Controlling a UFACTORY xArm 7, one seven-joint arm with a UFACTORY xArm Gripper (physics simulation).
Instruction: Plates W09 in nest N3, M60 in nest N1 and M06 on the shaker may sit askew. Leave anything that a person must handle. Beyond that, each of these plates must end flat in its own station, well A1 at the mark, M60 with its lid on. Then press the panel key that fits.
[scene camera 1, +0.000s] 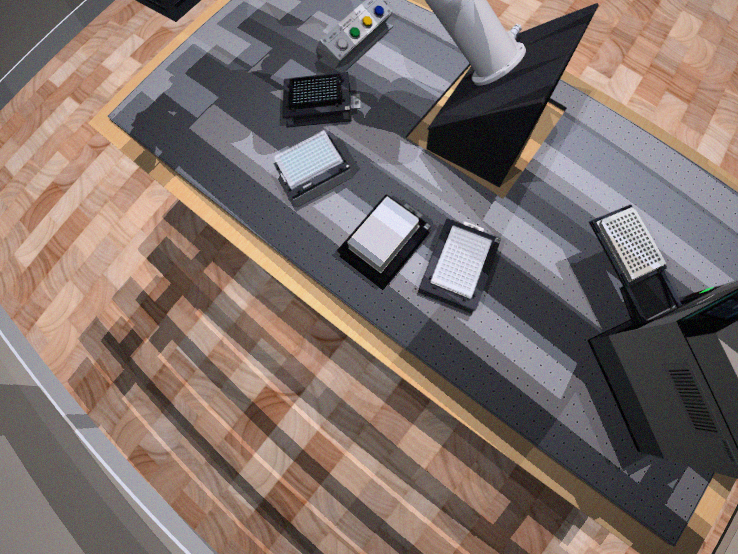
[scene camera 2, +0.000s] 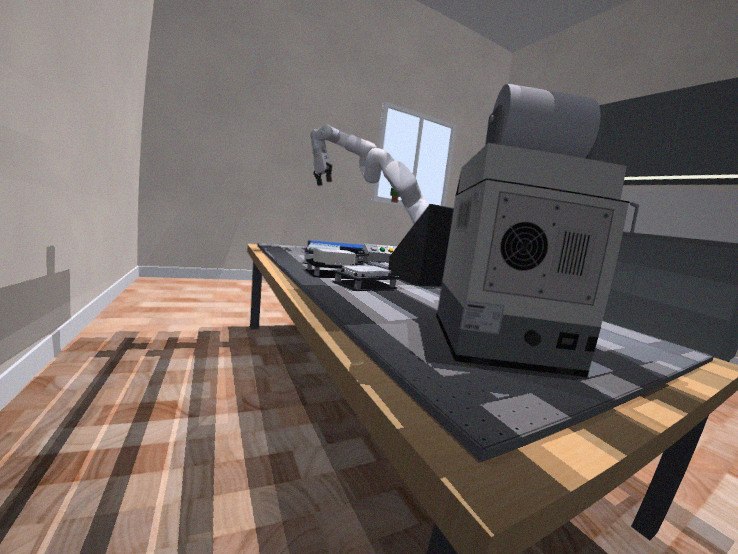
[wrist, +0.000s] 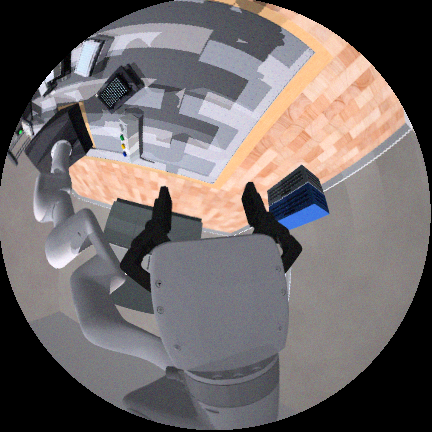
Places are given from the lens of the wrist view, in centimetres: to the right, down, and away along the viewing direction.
my gripper (wrist: 207, 191): -1, -2, 14
button box (wrist: 130, 124): -30, -32, 33
